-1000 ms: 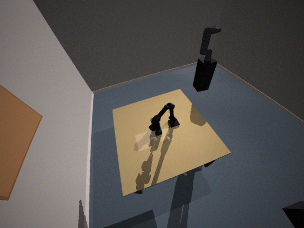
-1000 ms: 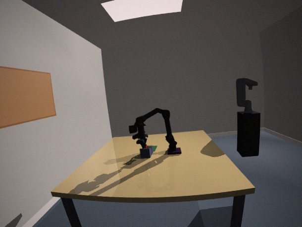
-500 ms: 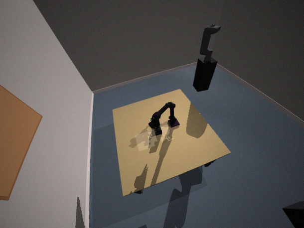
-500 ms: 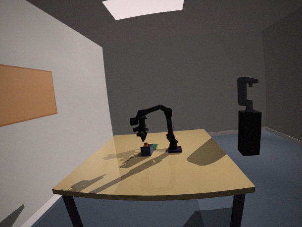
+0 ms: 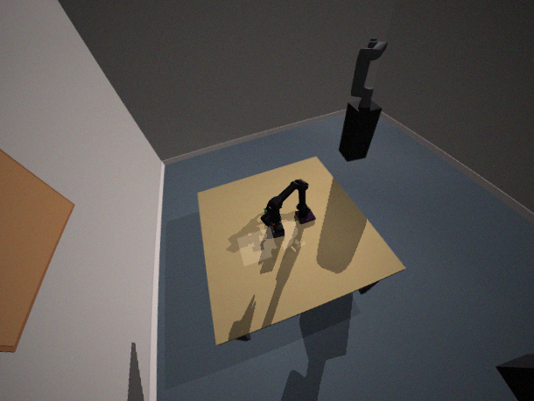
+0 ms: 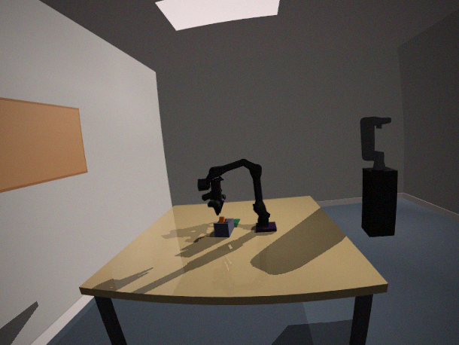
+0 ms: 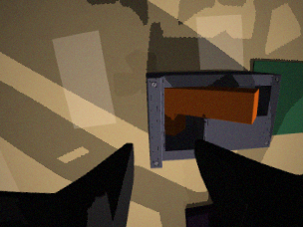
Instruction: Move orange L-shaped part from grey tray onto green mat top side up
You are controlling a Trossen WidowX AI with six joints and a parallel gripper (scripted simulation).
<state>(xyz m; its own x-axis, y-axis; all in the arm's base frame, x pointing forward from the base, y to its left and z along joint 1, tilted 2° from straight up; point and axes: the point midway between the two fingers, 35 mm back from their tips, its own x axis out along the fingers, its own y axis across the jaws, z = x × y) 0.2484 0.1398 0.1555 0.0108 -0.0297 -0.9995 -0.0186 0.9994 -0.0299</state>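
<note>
My gripper tip is now 100 mm above the orange L-shaped part, 40 mm to the left of it and 10 mm past it. Also, from my gripper tip: green mat (220 mm to the right, 160 mm below).
</note>
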